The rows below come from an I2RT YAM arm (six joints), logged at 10 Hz.
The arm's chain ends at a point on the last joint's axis. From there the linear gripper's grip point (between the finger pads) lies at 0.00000 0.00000 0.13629 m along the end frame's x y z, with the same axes.
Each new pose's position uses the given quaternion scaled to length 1; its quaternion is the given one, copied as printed.
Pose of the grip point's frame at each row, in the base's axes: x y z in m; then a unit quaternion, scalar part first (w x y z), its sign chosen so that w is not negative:
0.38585, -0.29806, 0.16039, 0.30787, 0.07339, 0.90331, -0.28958
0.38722, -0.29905, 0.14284, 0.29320, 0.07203, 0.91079, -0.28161
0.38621, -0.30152, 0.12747, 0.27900, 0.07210, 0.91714, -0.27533
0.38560, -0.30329, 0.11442, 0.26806, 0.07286, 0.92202, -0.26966
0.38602, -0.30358, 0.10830, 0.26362, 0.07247, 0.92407, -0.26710
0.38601, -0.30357, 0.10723, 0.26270, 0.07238, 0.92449, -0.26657
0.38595, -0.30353, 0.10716, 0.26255, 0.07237, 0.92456, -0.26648
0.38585, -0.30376, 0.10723, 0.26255, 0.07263, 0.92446, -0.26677
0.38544, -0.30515, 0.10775, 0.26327, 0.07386, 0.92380, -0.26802
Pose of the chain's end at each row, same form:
0.31584, -0.22060, 0.24799, 0.30787, 0.07339, 0.90331, -0.28958
0.31996, -0.22338, 0.23408, 0.29320, 0.07203, 0.91079, -0.28161
0.32187, -0.22721, 0.22188, 0.27900, 0.07210, 0.91714, -0.27533
0.32359, -0.23019, 0.21130, 0.26806, 0.07286, 0.92202, -0.26966
0.32489, -0.23109, 0.20620, 0.26362, 0.07247, 0.92407, -0.26710
0.32507, -0.23121, 0.20534, 0.26270, 0.07238, 0.92449, -0.26657
0.32504, -0.23119, 0.20530, 0.26255, 0.07237, 0.92456, -0.26648
0.32497, -0.23134, 0.20533, 0.26255, 0.07263, 0.92446, -0.26677
0.32454, -0.23236, 0.20557, 0.26327, 0.07386, 0.92380, -0.26802

